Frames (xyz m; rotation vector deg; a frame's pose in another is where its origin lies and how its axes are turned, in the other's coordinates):
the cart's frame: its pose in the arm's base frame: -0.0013 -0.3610 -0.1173 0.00 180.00 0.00
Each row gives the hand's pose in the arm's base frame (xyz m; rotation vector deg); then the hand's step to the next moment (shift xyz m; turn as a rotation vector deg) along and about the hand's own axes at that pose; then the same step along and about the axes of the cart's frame.
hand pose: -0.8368 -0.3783 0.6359 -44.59 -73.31 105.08
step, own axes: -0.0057 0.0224 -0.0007 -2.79 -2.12 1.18
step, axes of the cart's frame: 0.0017 -0.0093 0.0211 -1.02 -2.48 -2.54
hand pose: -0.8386 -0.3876 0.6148 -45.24 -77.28 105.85
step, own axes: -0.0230 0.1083 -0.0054 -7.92 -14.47 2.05
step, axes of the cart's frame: 0.0028 -0.0385 0.1039 -5.51 -4.61 -14.99
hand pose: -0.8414 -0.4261 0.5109 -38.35 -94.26 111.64
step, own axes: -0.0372 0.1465 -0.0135 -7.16 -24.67 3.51
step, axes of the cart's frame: -0.0280 -0.0356 0.1448 -4.60 -3.71 -25.24
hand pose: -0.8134 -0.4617 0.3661 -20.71 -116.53 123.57
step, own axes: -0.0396 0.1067 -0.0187 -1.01 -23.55 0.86
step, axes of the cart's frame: -0.0488 0.0000 0.1045 0.50 0.45 -23.58
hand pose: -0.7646 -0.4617 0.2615 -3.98 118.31 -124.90
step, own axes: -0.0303 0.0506 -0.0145 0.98 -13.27 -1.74
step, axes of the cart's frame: -0.0316 0.0158 0.0494 2.10 2.25 -13.06
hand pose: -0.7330 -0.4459 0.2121 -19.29 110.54 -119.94
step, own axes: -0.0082 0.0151 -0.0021 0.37 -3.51 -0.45
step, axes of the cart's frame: -0.0076 0.0037 0.0151 0.66 0.55 -3.45
